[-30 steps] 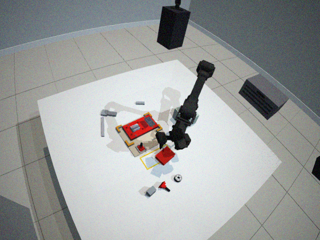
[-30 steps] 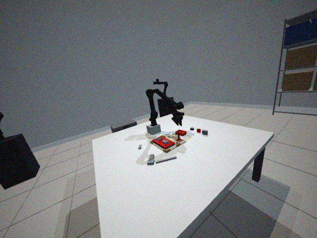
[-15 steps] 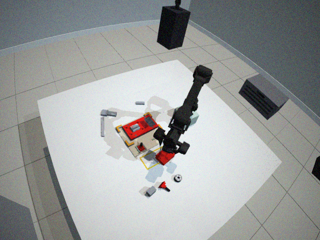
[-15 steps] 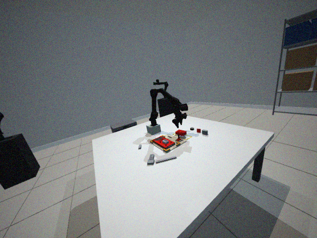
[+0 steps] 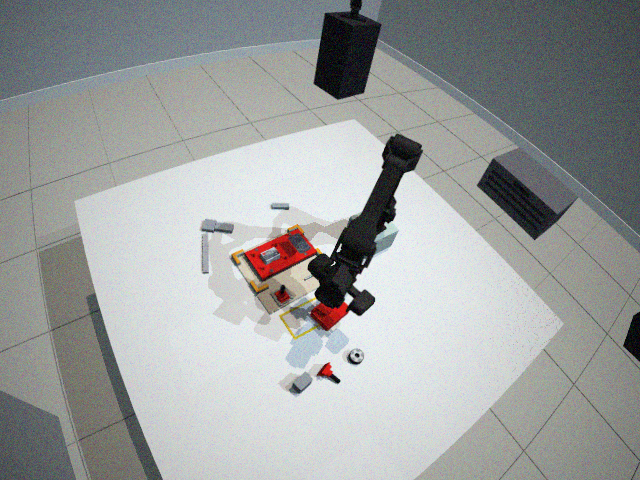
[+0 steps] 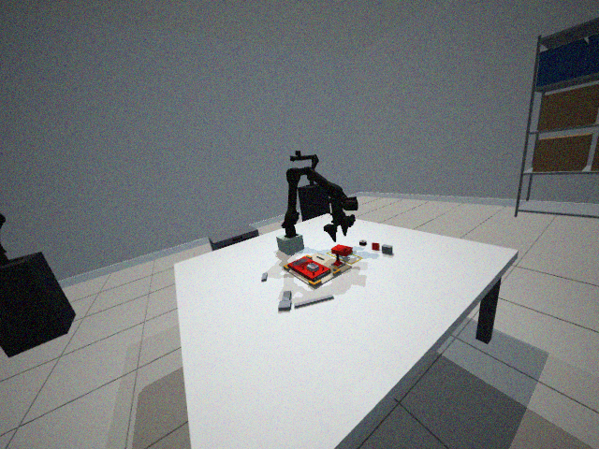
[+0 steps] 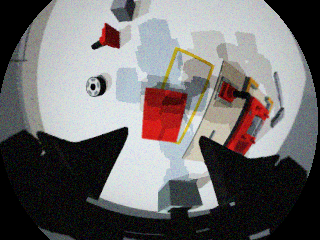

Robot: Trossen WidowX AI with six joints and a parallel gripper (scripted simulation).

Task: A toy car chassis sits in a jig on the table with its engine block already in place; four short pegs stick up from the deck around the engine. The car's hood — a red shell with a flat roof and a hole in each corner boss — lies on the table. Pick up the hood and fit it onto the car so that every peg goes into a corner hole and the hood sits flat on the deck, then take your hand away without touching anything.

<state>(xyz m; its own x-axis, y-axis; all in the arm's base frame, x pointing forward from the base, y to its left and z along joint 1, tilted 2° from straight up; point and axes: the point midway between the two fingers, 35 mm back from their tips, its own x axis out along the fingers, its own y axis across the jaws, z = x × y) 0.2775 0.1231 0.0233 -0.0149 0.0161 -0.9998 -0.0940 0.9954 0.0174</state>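
The red hood is 6 cm below my gripper tip. The rest, counted from my gripper tip: grey engine block (4 cm ahead, 24 cm to the right, 5 cm below).
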